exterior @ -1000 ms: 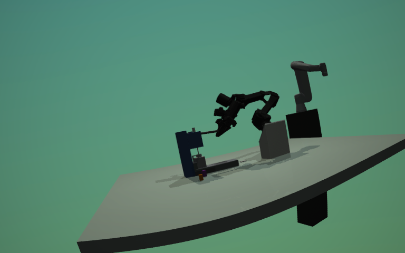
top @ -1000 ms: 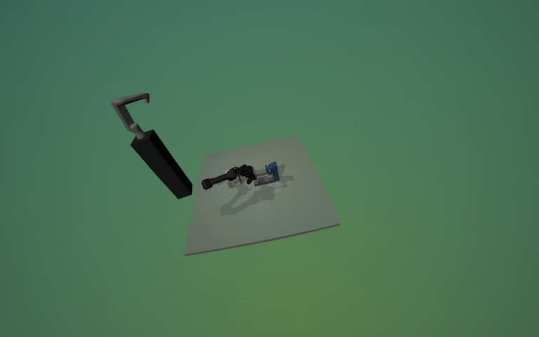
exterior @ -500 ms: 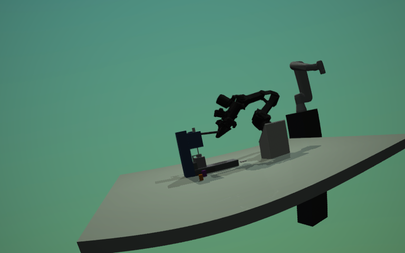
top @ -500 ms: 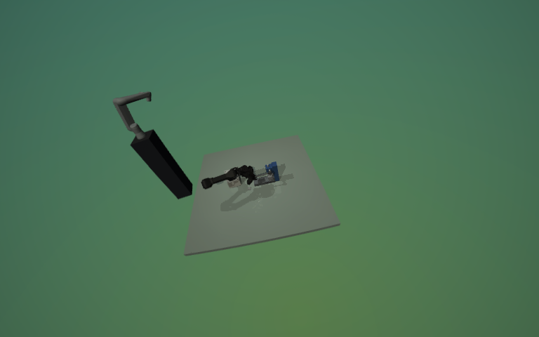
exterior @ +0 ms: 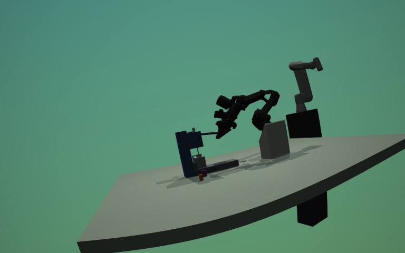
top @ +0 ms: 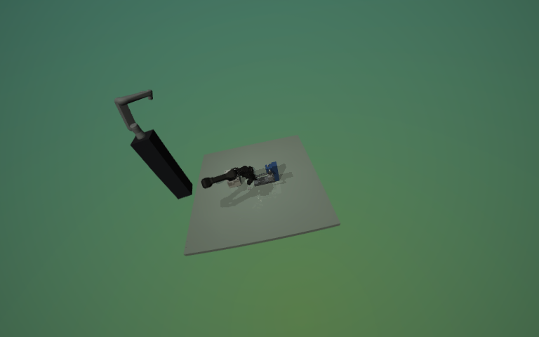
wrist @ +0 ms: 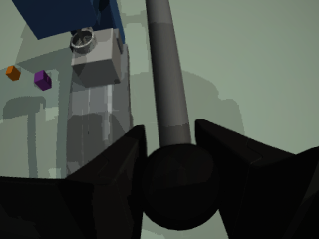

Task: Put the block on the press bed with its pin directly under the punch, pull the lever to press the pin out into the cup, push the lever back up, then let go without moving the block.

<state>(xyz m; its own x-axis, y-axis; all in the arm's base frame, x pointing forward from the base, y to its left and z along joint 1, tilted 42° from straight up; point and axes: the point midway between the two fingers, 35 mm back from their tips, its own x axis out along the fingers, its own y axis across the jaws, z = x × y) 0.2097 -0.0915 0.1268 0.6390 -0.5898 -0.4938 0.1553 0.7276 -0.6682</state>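
Now: the grey lever 50 mm ahead of my gripper tip and 30 mm above it. From my gripper tip the other things lie so: grey punch (130 mm ahead, 60 mm to the left, 10 mm below); then orange cube (200 mm ahead, 220 mm to the left, 130 mm below).
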